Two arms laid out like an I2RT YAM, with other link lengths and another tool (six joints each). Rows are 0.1 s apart.
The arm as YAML. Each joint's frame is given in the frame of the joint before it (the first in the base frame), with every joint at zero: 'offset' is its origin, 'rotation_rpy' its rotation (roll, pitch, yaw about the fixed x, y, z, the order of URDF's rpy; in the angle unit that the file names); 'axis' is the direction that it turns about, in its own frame. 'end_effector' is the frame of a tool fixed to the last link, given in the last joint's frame.
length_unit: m
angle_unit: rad
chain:
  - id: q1
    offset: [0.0, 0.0, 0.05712]
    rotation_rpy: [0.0, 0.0, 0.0]
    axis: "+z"
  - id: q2
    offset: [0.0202, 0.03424, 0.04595]
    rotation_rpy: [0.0, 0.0, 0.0]
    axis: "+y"
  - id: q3
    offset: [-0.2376, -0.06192, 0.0]
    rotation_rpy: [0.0, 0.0, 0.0]
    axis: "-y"
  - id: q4
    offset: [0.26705, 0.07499, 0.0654]
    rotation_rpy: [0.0, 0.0, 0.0]
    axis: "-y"
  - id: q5
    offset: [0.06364, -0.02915, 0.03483]
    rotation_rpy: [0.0, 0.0, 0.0]
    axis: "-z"
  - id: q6
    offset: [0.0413, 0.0, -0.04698]
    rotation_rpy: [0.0, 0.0, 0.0]
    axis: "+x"
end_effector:
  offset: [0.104, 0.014, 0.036]
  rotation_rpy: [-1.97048, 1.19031, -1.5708]
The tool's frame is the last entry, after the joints.
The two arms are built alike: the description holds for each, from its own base.
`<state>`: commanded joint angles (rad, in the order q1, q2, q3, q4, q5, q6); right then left.
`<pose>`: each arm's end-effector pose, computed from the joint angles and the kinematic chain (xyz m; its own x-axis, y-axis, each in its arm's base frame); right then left.
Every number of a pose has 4 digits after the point.
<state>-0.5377 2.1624 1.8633 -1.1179 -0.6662 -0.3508 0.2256 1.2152 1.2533 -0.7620 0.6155 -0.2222</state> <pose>0.4681 -0.1301 0.1265 -0.8463 -0.1066 -0.5219 -0.4652 0.6250 0.6268 0.3625 0.0338 0.2872 -0.6673 -0.6280 -0.4005 -0.4380 0.7657 -0.4710</pose>
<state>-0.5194 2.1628 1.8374 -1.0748 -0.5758 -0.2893 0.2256 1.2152 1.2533 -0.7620 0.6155 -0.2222</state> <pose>0.4697 -0.1336 0.1098 -0.8793 -0.0971 -0.4662 -0.3998 0.6823 0.6121 0.3625 0.0338 0.2872 -0.6673 -0.6280 -0.4005 -0.4380 0.7657 -0.4710</pose>
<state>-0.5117 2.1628 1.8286 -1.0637 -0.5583 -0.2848 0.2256 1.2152 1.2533 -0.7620 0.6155 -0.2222</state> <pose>0.4703 -0.1321 0.1058 -0.8831 -0.1045 -0.4575 -0.3955 0.6907 0.6055 0.3625 0.0338 0.2872 -0.6673 -0.6280 -0.4005 -0.4380 0.7657 -0.4710</pose>
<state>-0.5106 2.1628 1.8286 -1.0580 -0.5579 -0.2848 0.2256 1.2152 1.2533 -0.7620 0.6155 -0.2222</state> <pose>0.4712 -0.1321 0.1060 -0.8808 -0.1069 -0.4614 -0.3990 0.6921 0.6014 0.3625 0.0338 0.2872 -0.6673 -0.6280 -0.4005 -0.4380 0.7657 -0.4710</pose>
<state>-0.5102 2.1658 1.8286 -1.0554 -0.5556 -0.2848 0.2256 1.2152 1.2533 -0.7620 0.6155 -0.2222</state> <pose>0.4716 -0.1323 0.1046 -0.8814 -0.1077 -0.4599 -0.3982 0.6932 0.6008 0.3625 0.0338 0.2872 -0.6673 -0.6280 -0.4005 -0.4380 0.7657 -0.4710</pose>
